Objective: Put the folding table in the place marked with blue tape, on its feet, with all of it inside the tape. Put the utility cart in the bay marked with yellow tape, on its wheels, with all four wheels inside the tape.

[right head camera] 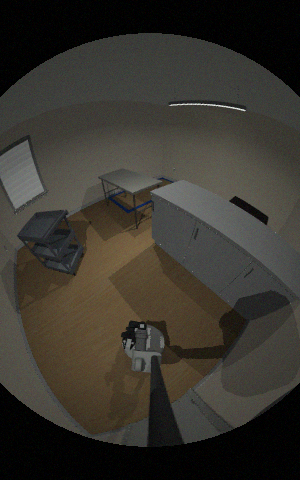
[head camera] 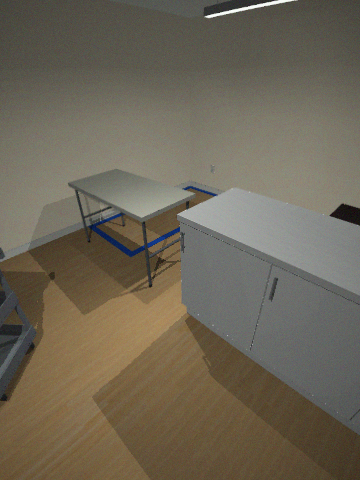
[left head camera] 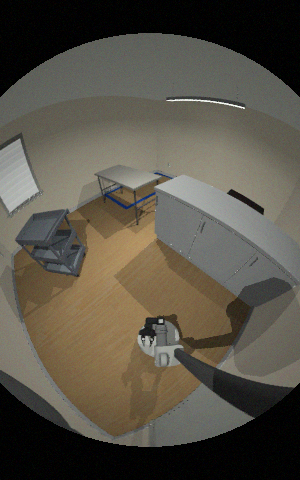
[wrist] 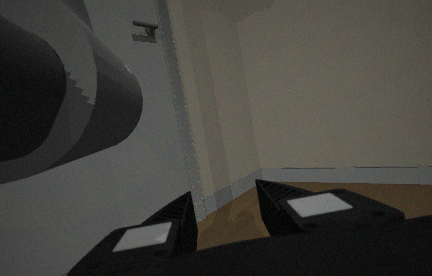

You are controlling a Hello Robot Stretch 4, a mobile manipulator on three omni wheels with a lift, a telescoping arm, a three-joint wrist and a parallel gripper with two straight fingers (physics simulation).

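Places are measured from the robot's base along level axes (x back, y up, z left), in metres.
Pixels of known places: gripper, fingertip midpoint: [right head camera: 126,349] [left head camera: 146,346] [wrist: 226,204].
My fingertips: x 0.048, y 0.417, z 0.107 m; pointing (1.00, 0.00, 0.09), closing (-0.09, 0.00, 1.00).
Behind a point stands the place of what it marks.
The folding table [head camera: 125,192] @[z 0.470, x -2.195, y 0.709 m] [left head camera: 125,176] @[z 0.430, x -2.141, y 0.710 m] [right head camera: 129,180] @[z 0.383, x -2.138, y 0.710 m] stands upright on its feet near the far corner. It stands partly over the blue tape [head camera: 112,241] @[z 0.783, x -2.528, y -0.027 m] [left head camera: 116,201] @[z 0.769, x -2.519, y -0.027 m] [right head camera: 120,203] @[z 0.736, x -2.521, y -0.019 m], with its near legs outside the outline. The cabinet hides part of the tape. The grey utility cart [head camera: 17,342] @[z 1.107, x -1.058, y 0.122 m] [left head camera: 42,225] @[z 1.303, x -0.978, y 0.766 m] [right head camera: 45,223] @[z 1.260, x -0.986, y 0.766 m], with three trays, stands upright at the left; its left part is cut off in the head view. Yellow tape does not show. My gripper [wrist: 226,204] @[z 0.107, x 0.048, y 0.417 m] [left head camera: 147,342] @[z 0.107, x 0.048, y 0.417 m] [right head camera: 127,344] @[z 0.107, x 0.048, y 0.417 m] is open and empty, over my base, far from table and cart.
A long white cabinet [head camera: 225,280] @[z -0.262, x -1.140, y 0.578 m] [left head camera: 177,220] @[z -0.253, x -1.148, y 0.584 m] [right head camera: 172,225] @[z -0.254, x -1.147, y 0.594 m] stands at the right, close to the table's near right leg. A dark object [head camera: 347,213] @[z -1.748, x -2.245, y 0.423 m] [left head camera: 246,201] @[z -1.978, x -1.991, y 0.423 m] [right head camera: 250,209] @[z -1.980, x -1.979, y 0.423 m] shows behind it. A window [left head camera: 19,175] @[z 2.347, x -1.815, y 1.318 m] [right head camera: 22,175] @[z 2.401, x -1.760, y 1.352 m] is in the left wall. A door [wrist: 150,125] @[z -0.049, x 1.082, y 0.479 m] shows in the wrist view.
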